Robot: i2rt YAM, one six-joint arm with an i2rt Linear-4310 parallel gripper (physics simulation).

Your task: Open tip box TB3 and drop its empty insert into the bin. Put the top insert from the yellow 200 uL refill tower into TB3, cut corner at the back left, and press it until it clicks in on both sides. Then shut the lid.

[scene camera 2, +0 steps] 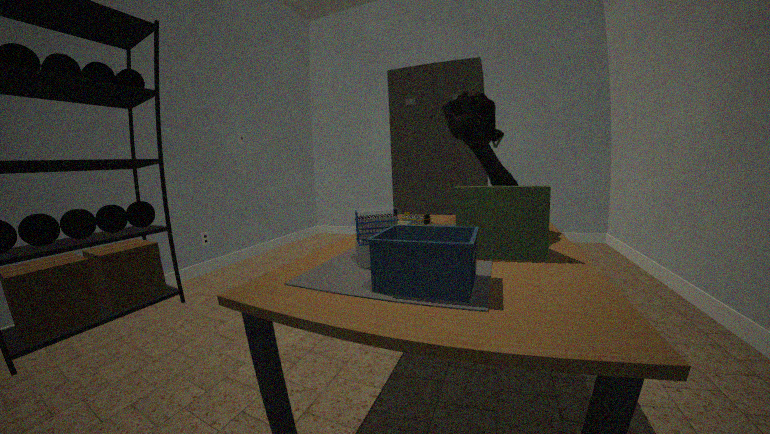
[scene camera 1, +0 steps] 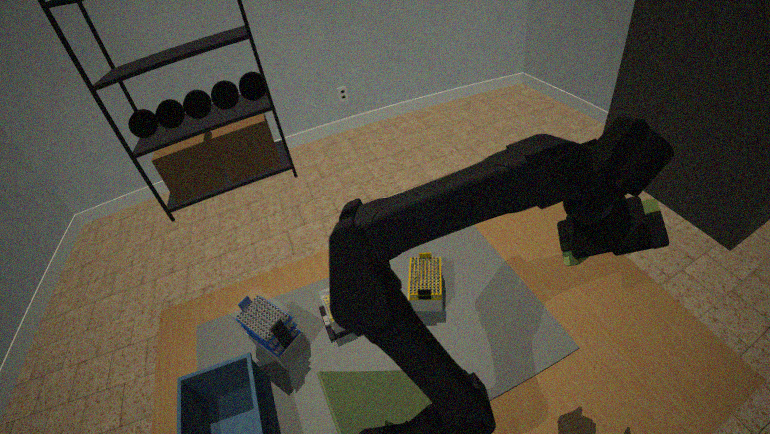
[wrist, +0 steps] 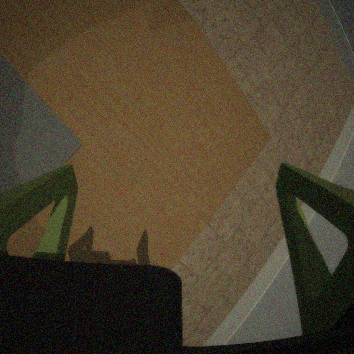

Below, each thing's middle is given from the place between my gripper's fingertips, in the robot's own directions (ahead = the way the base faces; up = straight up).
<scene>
I see the blue bin [scene camera 2: 433, 262] 140 mm ahead of my hand, 710 mm to the left of it and 270 mm below it.
</scene>
